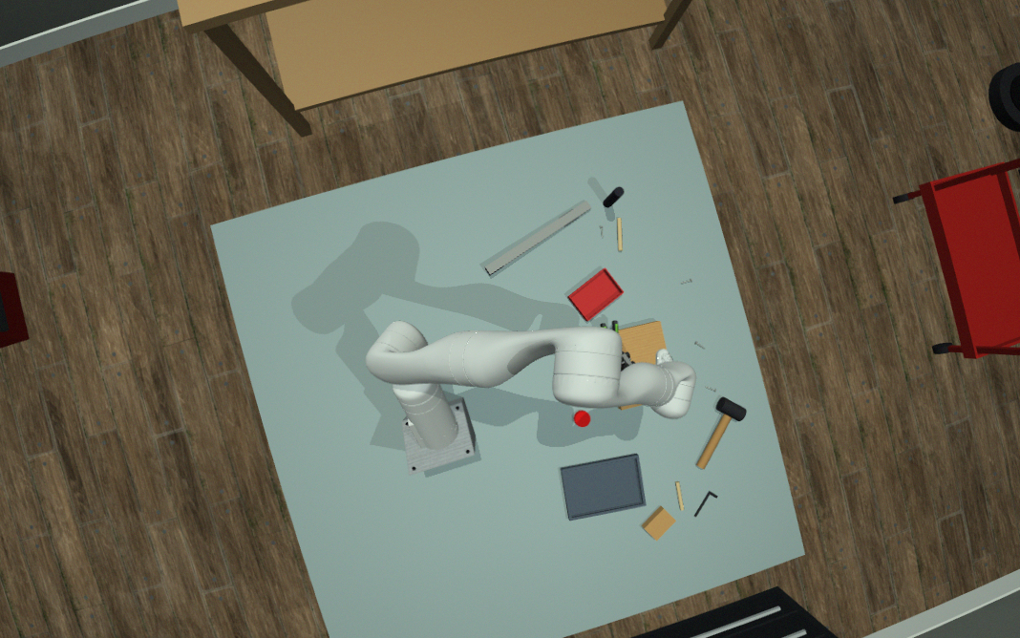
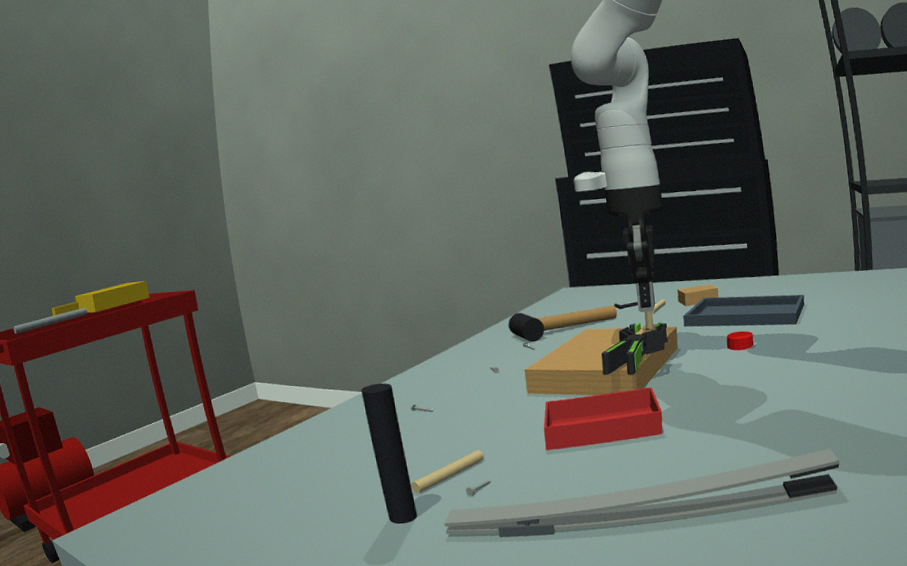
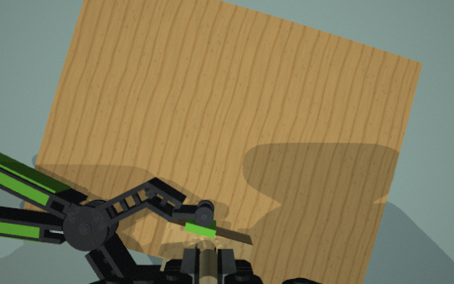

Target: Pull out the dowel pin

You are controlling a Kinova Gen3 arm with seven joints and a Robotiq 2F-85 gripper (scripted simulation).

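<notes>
Now: the dowel pin 2 cm below my hand. From my hand the other things lie so: red puck: 12 cm behind, 9 cm to the right, 9 cm below; then small wooden block: 6 cm below; then wooden bench board: 7 cm below, 6 cm ahead.
</notes>
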